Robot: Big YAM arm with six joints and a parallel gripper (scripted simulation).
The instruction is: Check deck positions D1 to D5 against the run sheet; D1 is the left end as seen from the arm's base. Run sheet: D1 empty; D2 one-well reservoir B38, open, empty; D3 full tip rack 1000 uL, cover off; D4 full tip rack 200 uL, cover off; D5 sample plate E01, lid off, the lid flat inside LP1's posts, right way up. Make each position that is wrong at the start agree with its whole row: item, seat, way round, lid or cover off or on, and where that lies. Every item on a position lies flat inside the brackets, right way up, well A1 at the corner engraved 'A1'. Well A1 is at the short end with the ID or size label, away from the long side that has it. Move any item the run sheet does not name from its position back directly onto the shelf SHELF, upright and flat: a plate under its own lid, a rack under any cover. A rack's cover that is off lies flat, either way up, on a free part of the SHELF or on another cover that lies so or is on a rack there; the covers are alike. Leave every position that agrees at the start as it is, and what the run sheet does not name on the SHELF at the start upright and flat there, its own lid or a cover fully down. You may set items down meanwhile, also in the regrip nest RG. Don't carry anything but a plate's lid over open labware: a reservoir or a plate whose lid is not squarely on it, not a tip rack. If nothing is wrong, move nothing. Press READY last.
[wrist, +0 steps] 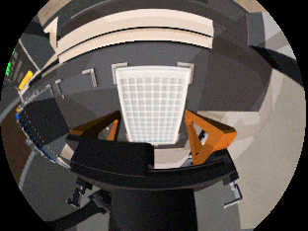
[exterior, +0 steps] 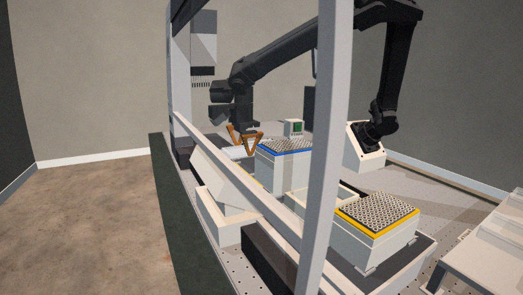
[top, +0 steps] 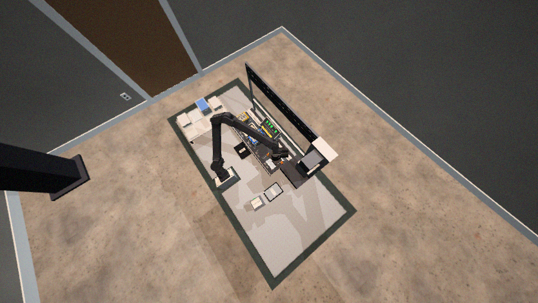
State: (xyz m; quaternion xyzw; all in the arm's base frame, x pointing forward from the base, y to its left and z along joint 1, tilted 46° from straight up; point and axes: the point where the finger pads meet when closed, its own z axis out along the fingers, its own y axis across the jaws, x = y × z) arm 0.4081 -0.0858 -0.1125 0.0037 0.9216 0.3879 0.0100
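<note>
Right now the white sample plate is 1 cm below my hand. Also, from my hand: lid: 19 cm to the right, 17 cm behind, 5 cm below; frame bar: 20 cm to the left, 19 cm ahead, 10 cm above; blue-rimmed tip rack: 24 cm to the left, 5 cm above, 1 cm behind.
</note>
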